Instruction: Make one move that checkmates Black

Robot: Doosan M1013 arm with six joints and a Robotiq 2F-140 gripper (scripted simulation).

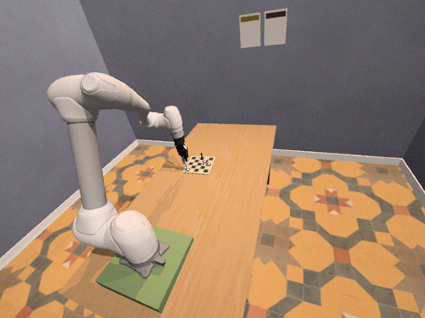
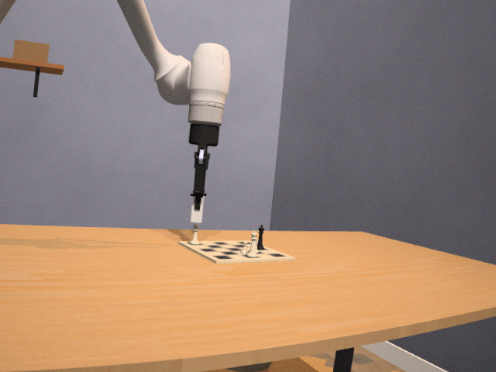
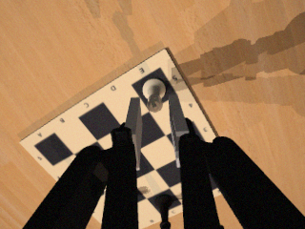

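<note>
The black king lies 16 cm ahead of my hand, 4 cm to the right of it and 6 cm below it. The rest, counted from my hand: tall white piece 11 cm ahead, 13 cm to the right, 6 cm below; then small chessboard 9 cm ahead, 6 cm to the right, 9 cm below; then white pawn 10 cm ahead, 10 cm to the right, 8 cm below.
</note>
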